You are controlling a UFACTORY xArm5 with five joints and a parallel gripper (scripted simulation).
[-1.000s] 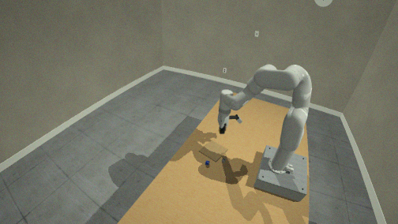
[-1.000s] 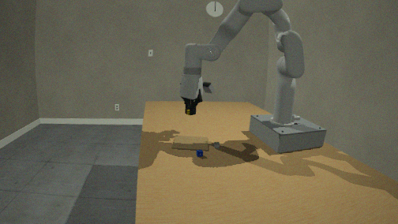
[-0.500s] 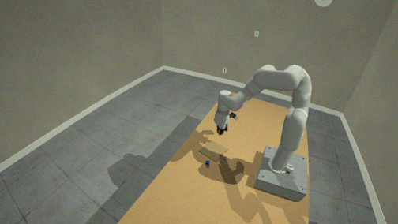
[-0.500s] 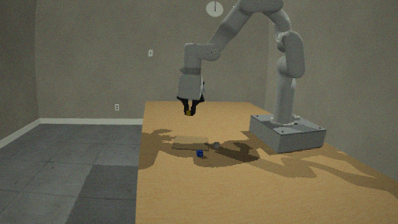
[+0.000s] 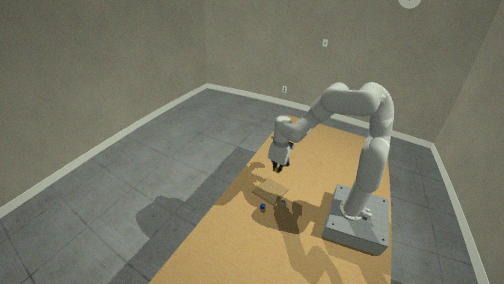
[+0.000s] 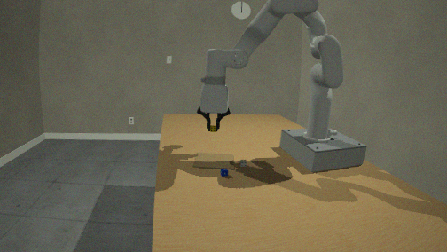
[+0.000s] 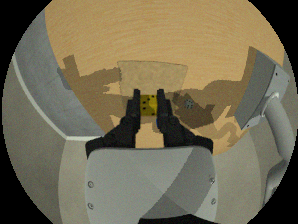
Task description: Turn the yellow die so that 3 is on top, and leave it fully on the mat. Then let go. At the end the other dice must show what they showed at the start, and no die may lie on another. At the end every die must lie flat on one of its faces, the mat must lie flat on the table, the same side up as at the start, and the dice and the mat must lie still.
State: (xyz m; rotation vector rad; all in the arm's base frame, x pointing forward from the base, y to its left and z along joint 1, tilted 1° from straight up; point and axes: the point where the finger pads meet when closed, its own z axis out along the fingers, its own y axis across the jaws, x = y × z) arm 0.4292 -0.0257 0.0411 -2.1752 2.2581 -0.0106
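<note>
Right now my hand is 120 mm above the tan mat, 60 mm to the right of it and 10 mm past it. The rest, counted from my hand: blue die (180 mm to the left, 110 mm below, 30 mm behind); then yellow die (10 mm to the left, 10 mm below); then grey die (110 mm below, 110 mm behind, 100 mm to the left).
</note>
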